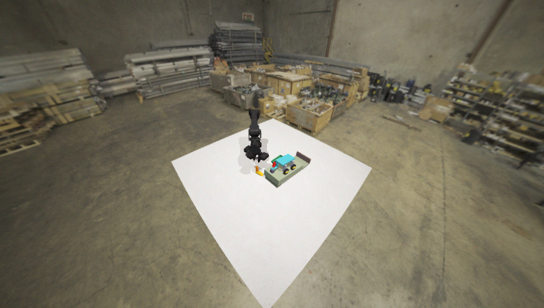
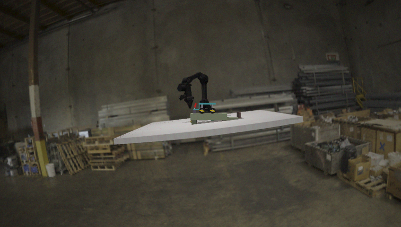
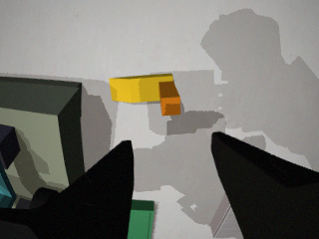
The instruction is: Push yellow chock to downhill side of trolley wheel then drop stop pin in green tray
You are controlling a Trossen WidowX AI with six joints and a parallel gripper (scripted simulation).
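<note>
Right now my gripper tip is 10 cm above the yellow chock, 2 cm short of it and 1 cm to the right of it. Round my gripper tip: trolley: 16 cm ahead, 13 cm to the left, 1 cm below; red-headed stop pin: 13 cm ahead, 4 cm to the left; grey-green ramp: 16 cm ahead, 14 cm to the left, 8 cm below.
</note>
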